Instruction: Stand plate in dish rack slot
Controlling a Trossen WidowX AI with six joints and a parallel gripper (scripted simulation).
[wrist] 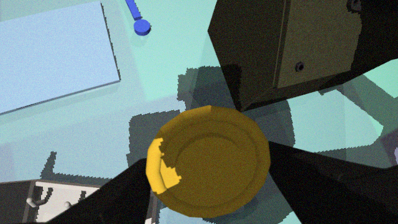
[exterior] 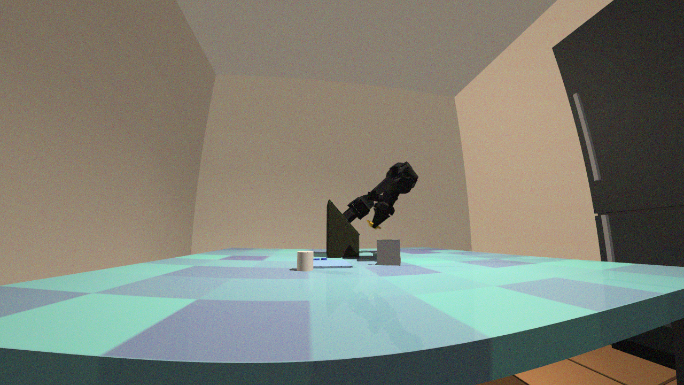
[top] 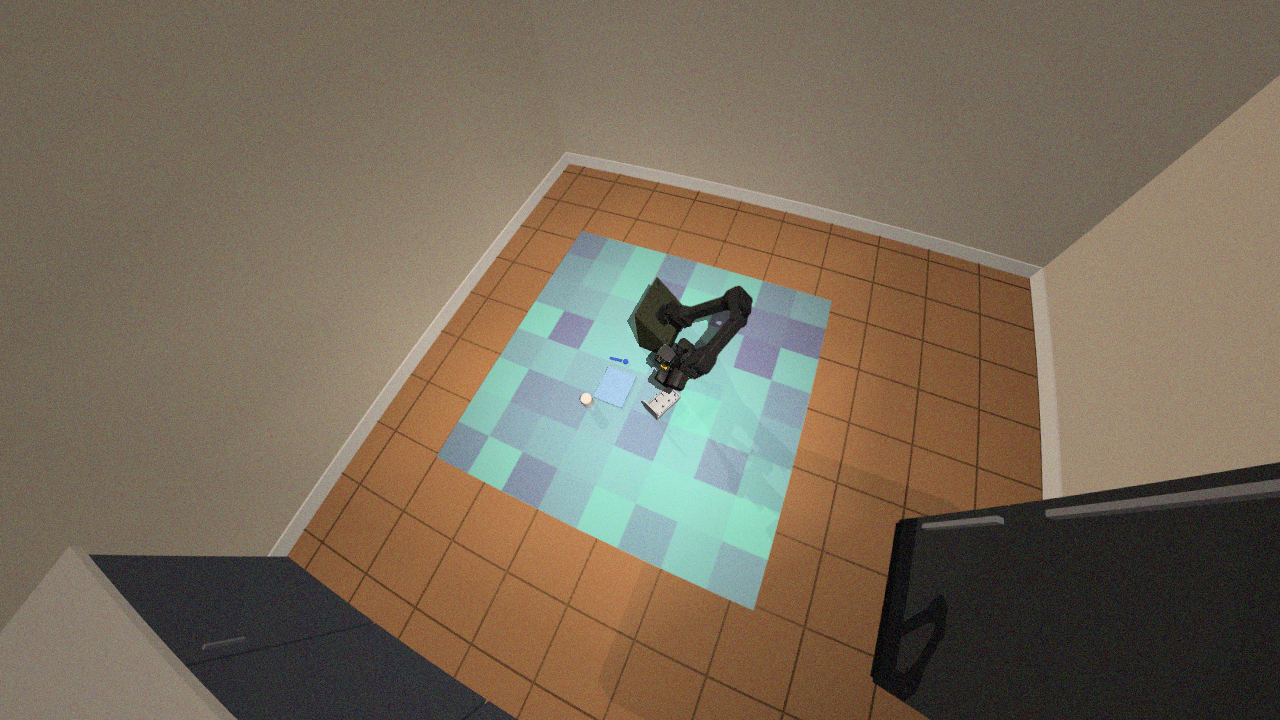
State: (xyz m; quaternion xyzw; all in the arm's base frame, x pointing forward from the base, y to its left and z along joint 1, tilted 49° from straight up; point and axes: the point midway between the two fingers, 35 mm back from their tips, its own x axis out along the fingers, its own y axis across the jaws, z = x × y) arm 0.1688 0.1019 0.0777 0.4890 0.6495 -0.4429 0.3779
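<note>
My gripper tip is now 110 mm short of the dish rack, 100 mm above it and 40 mm to the right of it. From my gripper tip the other things lie so: light blue mat 170 mm to the right, 150 mm ahead, 120 mm below; blue spoon 210 mm to the right, 120 mm below, 30 mm ahead; yellow plate 10 mm above.
</note>
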